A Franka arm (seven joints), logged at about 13 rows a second.
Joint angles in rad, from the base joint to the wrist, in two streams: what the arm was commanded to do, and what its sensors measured. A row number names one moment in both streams.
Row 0, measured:
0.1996, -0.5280, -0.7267, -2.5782, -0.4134, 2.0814, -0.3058
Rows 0 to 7, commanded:
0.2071, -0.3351, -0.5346, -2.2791, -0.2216, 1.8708, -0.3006
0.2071, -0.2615, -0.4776, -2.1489, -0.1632, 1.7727, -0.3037
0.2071, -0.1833, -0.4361, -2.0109, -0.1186, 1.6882, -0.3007
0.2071, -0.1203, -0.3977, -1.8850, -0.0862, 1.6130, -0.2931
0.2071, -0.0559, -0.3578, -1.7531, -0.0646, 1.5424, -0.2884
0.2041, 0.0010, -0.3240, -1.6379, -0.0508, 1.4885, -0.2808
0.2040, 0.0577, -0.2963, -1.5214, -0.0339, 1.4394, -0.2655
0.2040, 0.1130, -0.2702, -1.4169, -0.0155, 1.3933, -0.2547
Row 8, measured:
0.2095, -0.0571, -0.2997, -1.7105, -0.0670, 1.5325, -0.2699
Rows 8 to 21, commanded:
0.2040, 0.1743, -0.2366, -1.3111, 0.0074, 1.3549, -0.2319
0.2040, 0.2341, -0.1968, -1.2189, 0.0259, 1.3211, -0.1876
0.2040, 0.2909, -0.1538, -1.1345, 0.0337, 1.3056, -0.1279
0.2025, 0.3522, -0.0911, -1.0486, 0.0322, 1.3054, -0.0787
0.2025, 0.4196, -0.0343, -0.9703, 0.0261, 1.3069, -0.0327
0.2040, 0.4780, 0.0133, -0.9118, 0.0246, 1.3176, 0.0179
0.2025, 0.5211, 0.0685, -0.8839, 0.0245, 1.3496, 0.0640
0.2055, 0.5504, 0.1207, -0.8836, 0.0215, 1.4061, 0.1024
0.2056, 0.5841, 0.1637, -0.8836, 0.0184, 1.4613, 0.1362
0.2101, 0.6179, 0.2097, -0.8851, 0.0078, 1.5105, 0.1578
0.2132, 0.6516, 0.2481, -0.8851, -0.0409, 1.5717, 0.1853
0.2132, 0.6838, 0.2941, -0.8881, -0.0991, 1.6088, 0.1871
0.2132, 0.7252, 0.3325, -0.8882, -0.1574, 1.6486, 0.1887
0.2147, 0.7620, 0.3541, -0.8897, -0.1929, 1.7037, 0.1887
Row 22, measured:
0.2172, 0.6775, 0.2976, -0.9555, -0.1209, 1.6486, 0.1639
